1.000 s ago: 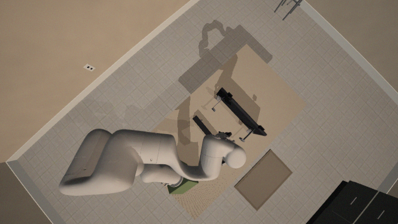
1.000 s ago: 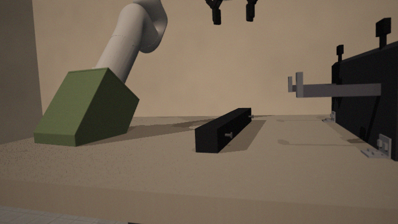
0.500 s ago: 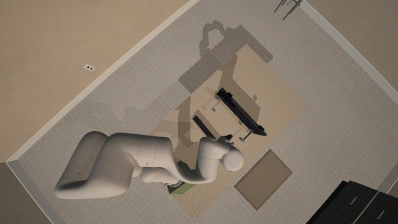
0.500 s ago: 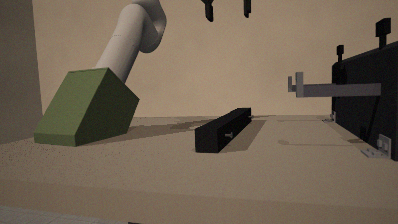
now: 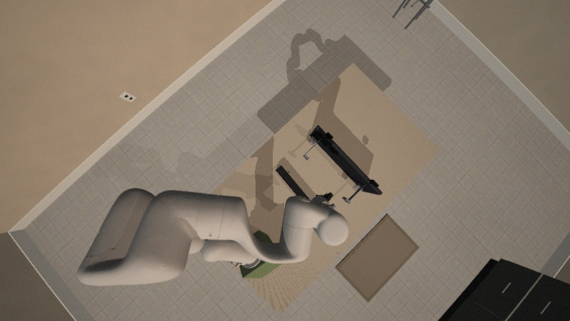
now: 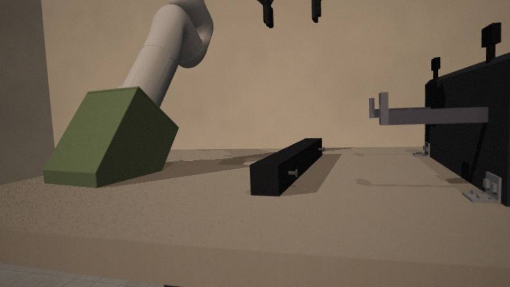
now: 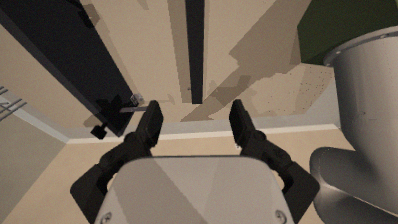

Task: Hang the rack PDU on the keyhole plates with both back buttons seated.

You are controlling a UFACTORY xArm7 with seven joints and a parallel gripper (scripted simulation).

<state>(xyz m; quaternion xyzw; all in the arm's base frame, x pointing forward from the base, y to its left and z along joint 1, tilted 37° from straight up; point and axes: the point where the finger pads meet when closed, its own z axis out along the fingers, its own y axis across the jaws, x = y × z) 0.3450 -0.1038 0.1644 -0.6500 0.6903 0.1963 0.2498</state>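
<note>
The rack PDU is 20 mm ahead of my hand and 270 mm below it. The rest, counted from my hand: black upright panel (290 mm ahead, 210 mm below).
</note>
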